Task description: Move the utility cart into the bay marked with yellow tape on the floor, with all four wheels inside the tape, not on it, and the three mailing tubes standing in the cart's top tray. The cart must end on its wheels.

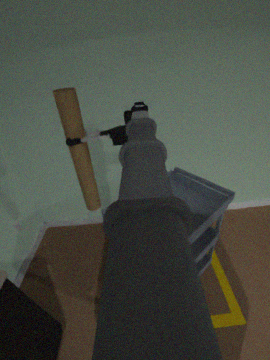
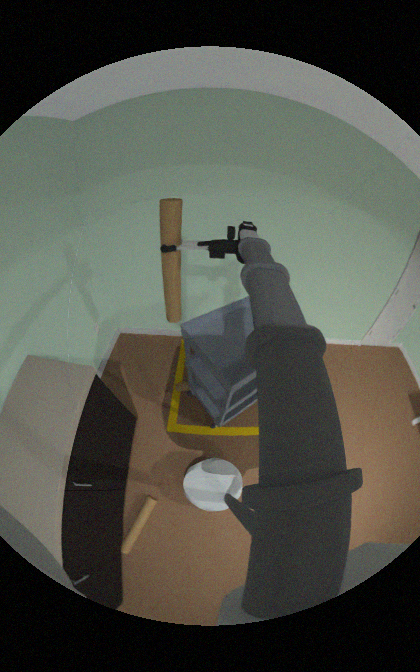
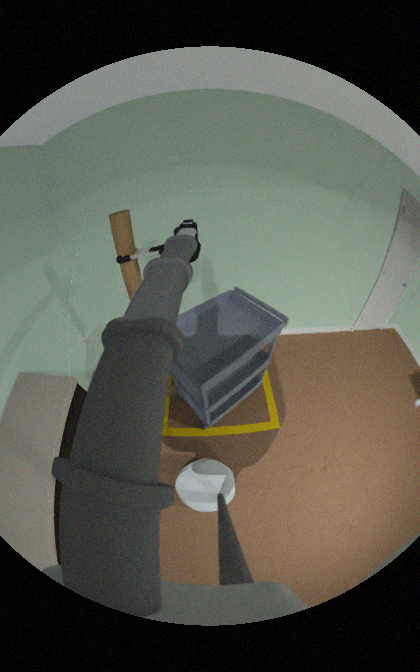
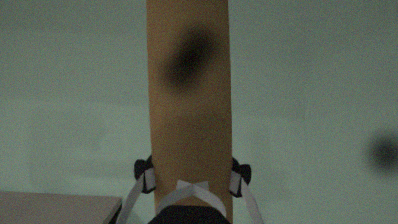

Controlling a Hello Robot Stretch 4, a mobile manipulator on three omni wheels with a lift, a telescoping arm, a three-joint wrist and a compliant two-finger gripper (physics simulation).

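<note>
The grey-blue utility cart [image 1: 197, 194] [image 2: 215, 345] [image 3: 240, 315] is upright, turned askew within the yellow tape [image 1: 227, 320] [image 2: 215, 430] [image 3: 225, 429]. Its near wheel is close to the front tape; I cannot tell whether it touches. Other wheels are hidden or unclear. My gripper [image 1: 77, 141] [image 2: 170, 248] [image 3: 125, 258] [image 4: 193, 167] is shut on a brown mailing tube [image 1: 84, 170] [image 2: 171, 220] [image 3: 121, 230] [image 4: 190, 115], held nearly upright left of the cart, its lower end around tray height. Another tube [image 2: 139, 525] lies on the floor. A tan end [image 2: 182, 386] shows low at the cart's left.
A dark cabinet [image 1: 27, 325] [image 2: 97, 450] with a pale top stands at the left. A round white bin [image 2: 212, 485] [image 3: 205, 485] stands in front of the bay. The green wall is behind the cart, and a door [image 3: 385, 290] is at the right. My arm hides part of the cart.
</note>
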